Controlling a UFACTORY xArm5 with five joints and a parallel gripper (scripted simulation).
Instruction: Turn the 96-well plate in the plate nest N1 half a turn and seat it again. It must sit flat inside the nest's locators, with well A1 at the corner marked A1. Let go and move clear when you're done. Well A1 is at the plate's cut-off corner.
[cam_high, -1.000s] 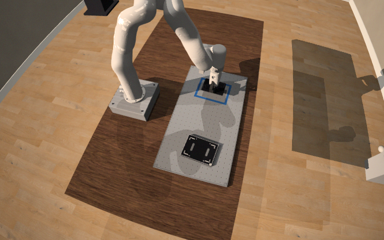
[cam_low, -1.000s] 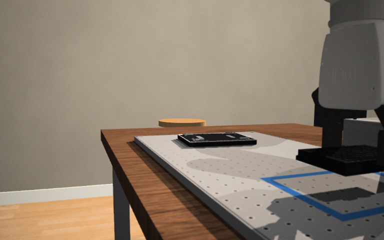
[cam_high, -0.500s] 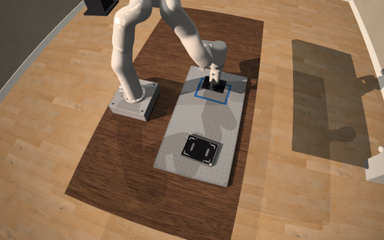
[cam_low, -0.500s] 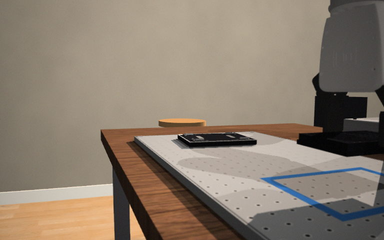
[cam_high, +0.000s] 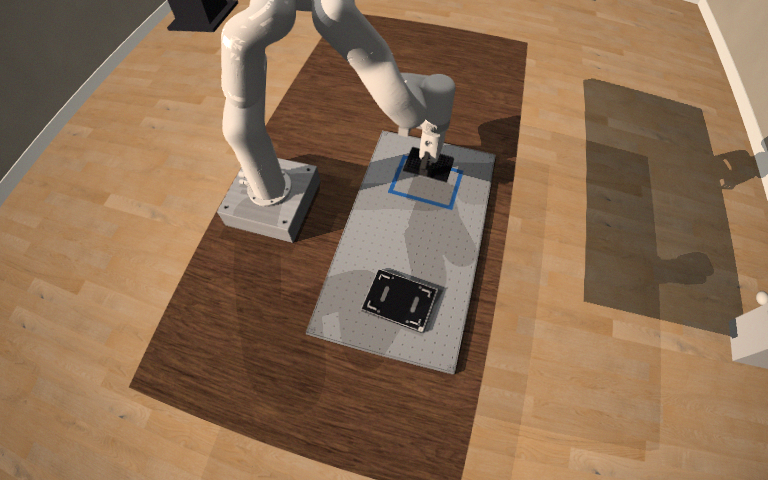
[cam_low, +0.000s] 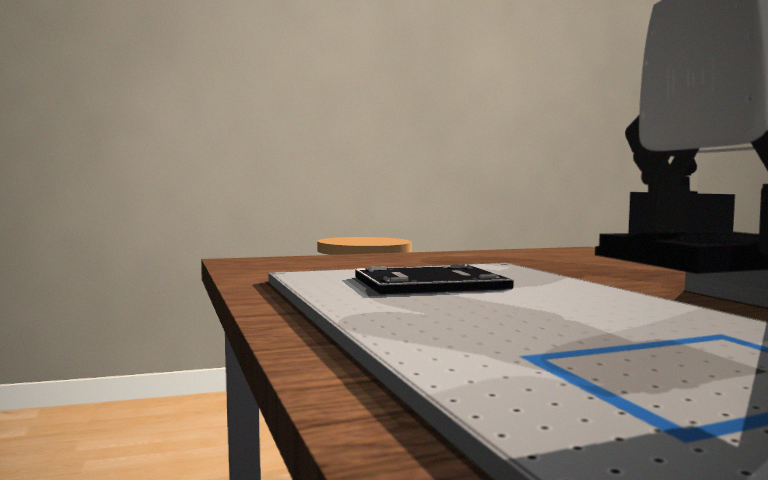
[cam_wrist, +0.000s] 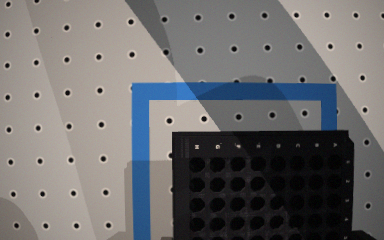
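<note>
The black plate nest lies 39 cm to the right of my hand and 9 cm below it. The rest, counted from my hand: black 96-well plate (1 cm below).
</note>
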